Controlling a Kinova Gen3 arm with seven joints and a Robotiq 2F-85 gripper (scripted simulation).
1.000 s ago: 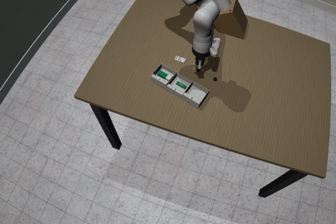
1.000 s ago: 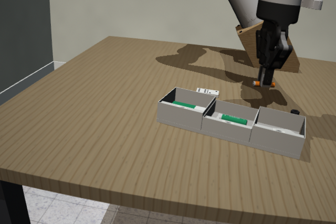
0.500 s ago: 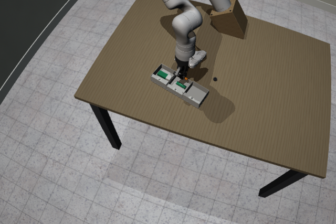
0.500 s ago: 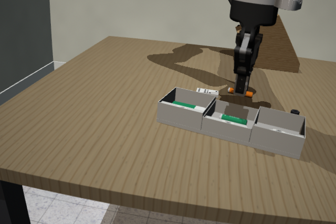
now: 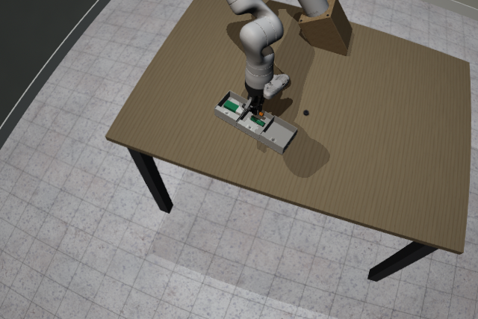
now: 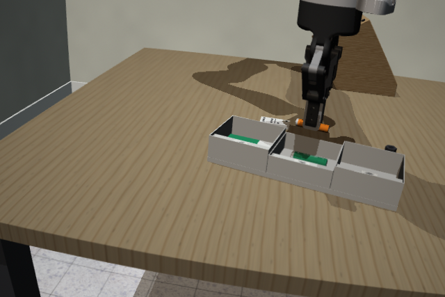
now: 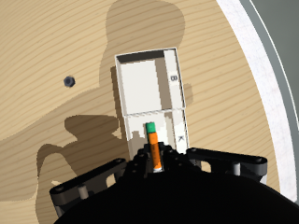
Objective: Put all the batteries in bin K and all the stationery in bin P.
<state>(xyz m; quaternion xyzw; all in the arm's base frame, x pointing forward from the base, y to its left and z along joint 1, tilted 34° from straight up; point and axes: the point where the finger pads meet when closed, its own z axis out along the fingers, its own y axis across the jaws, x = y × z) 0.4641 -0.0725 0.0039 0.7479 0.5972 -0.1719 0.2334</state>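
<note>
Right now my hand is 10 mm short of the three joined grey bins and 60 mm above it. From my hand the other things lie so: eraser 20 mm behind, 80 mm to the right, 70 mm below; green battery 70 mm below; orange battery 20 mm below.
</note>
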